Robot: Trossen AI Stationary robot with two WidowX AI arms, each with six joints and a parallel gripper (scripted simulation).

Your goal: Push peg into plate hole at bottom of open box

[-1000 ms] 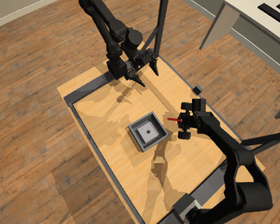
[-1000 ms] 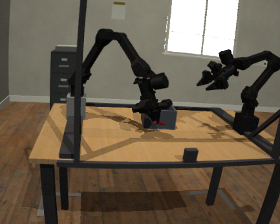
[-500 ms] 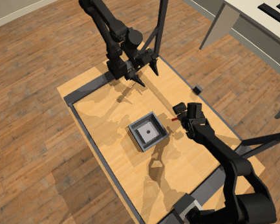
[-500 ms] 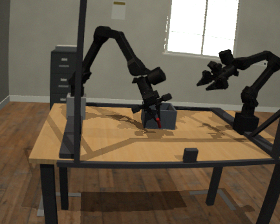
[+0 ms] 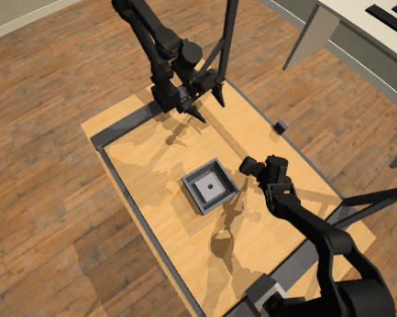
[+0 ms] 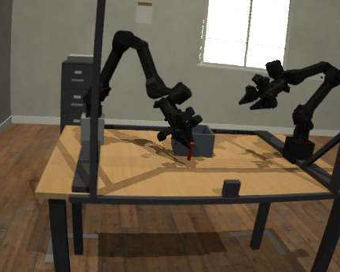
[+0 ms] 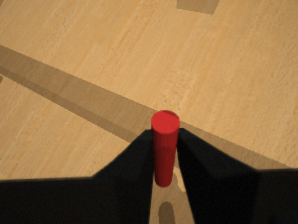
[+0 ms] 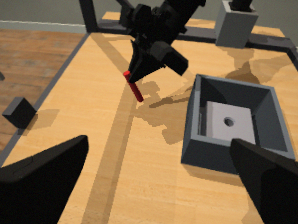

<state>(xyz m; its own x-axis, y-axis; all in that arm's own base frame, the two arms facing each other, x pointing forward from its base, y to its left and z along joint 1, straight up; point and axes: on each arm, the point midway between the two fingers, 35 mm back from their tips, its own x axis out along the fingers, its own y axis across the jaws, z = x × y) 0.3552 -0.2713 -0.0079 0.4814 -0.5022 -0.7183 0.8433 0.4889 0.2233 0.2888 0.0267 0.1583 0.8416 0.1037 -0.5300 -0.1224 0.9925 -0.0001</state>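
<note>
The red peg is 4 cm below my left hand and 2 cm to the right of it. Also, from my left hand: plate 20 cm ahead, 7 cm below, 3 cm to the right; grey box 20 cm ahead, 8 cm below, 3 cm to the right.
</note>
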